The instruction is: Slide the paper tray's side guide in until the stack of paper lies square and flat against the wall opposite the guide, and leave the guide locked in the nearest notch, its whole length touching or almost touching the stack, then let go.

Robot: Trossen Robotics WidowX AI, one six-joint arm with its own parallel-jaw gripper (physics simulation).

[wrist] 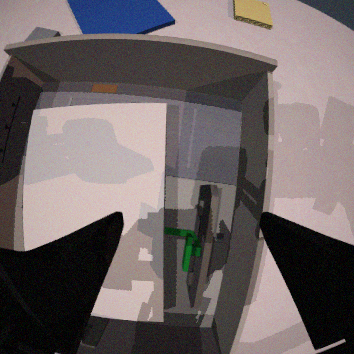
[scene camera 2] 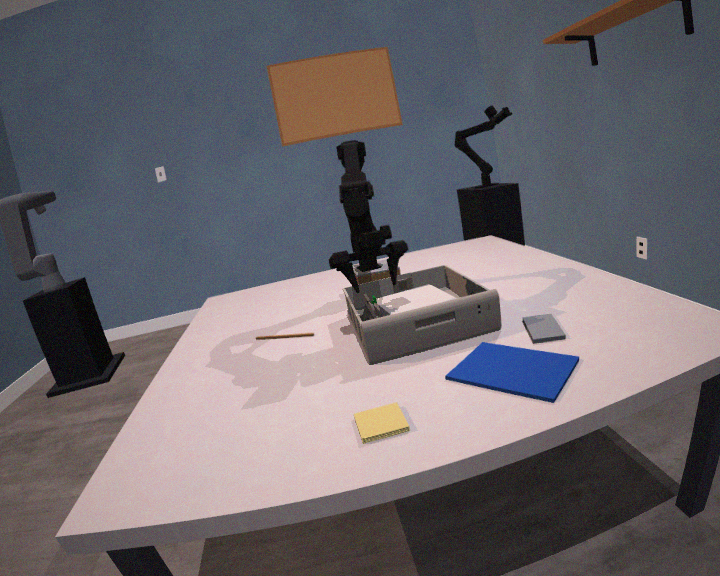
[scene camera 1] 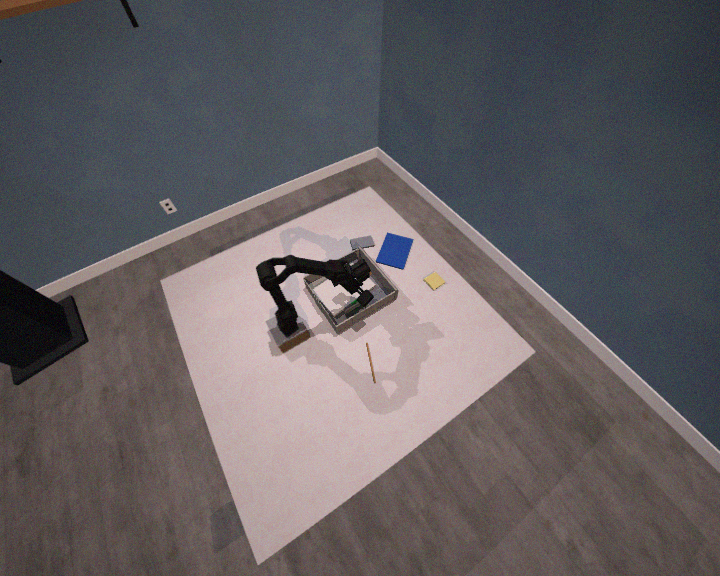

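Where they show: gripper, between the fingertips: [wrist: 192,219] [scene camera 2: 376,289] [scene camera 1: 360,293]; arm's base, origin of its link: [scene camera 2: 368,267] [scene camera 1: 288,327].
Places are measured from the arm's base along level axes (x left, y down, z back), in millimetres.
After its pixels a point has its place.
Observation:
The grey paper tray [scene camera 1: 371,313] {y 72, x -155, z -334 mm} [scene camera 2: 432,337] {y 55, x -34, z -499 mm} [wrist: 145,60] {y 18, x -43, z -480 mm} stands on the table. The white paper stack [scene camera 1: 327,289] {y 42, x 66, z -253 mm} [scene camera 2: 435,294] {y 42, x 83, z -289 mm} [wrist: 75,200] {y 42, x 33, z -331 mm} lies in it, toward the left wall in the wrist view; its contact with that wall is unclear. The dark side guide [wrist: 205,210] {y 18, x -102, z -326 mm} stands upright on the other side of the stack, with a strip of tray floor between them. Its green latch [scene camera 1: 353,302] {y 4, x -86, z -286 mm} [scene camera 2: 373,299] {y 5, x -89, z -298 mm} [wrist: 187,250] {y 2, x -85, z -296 mm} reaches toward the stack's edge. My gripper [scene camera 2: 376,287] {y -28, x -85, z -327 mm} [wrist: 192,219] {y -28, x -85, z -327 mm} is open above the guide, one finger over the stack, one near the right wall.
A blue folder [scene camera 1: 394,251] {y 75, x 36, z -672 mm} [scene camera 2: 513,371] {y 75, x 31, z -696 mm} [wrist: 120,15] {y 75, x 21, z -642 mm}, a yellow notepad [scene camera 1: 434,280] {y 73, x -226, z -689 mm} [scene camera 2: 381,421] {y 73, x -226, z -696 mm} [wrist: 253,12] {y 73, x -225, z -675 mm} and a grey box [scene camera 1: 362,242] {y 73, x 194, z -586 mm} [scene camera 2: 543,328] {y 73, x 188, z -598 mm} lie beyond the tray. A brown pencil [scene camera 1: 371,363] {y 76, x -327, z -177 mm} [scene camera 2: 285,336] {y 79, x -317, z -184 mm} lies beside it. The tray walls surround the guide.

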